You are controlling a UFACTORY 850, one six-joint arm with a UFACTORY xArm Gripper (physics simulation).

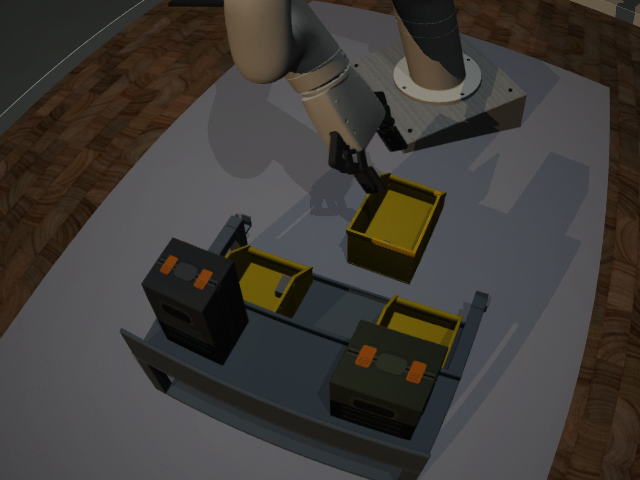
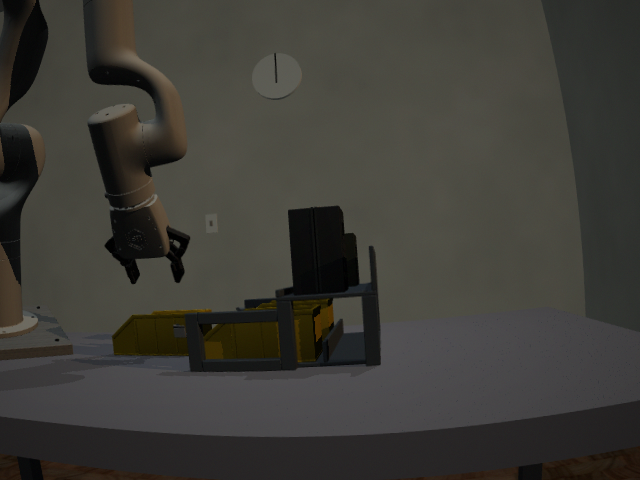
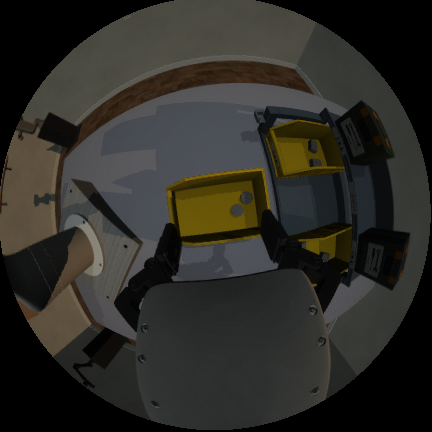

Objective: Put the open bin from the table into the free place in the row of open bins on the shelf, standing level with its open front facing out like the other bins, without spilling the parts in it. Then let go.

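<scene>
The yellow open bin (image 1: 400, 219) (image 2: 155, 338) (image 3: 210, 207) stands level on the table, its low front toward the robot base. Two round grey parts (image 3: 246, 198) (image 3: 237, 210) lie in it near its back wall. My gripper (image 1: 387, 167) (image 2: 156, 280) (image 3: 218, 227) is open and empty, above the table bin and tilted; its fingers are apart from the bin. The grey shelf (image 1: 289, 356) (image 2: 286, 335) (image 3: 295, 112) holds two yellow bins, one (image 1: 261, 284) (image 2: 248, 338) (image 3: 327, 247) and another (image 1: 421, 328) (image 3: 292, 150), with the free place (image 1: 343, 304) (image 3: 310, 200) between them.
A black case (image 1: 193, 299) (image 2: 316, 253) (image 3: 382, 255) and a dark green case (image 1: 387, 374) (image 3: 365, 132) stand on the shelf's top board, above and behind the row. The robot's base plate (image 1: 485, 108) (image 3: 112, 250) lies on the other side of the table bin.
</scene>
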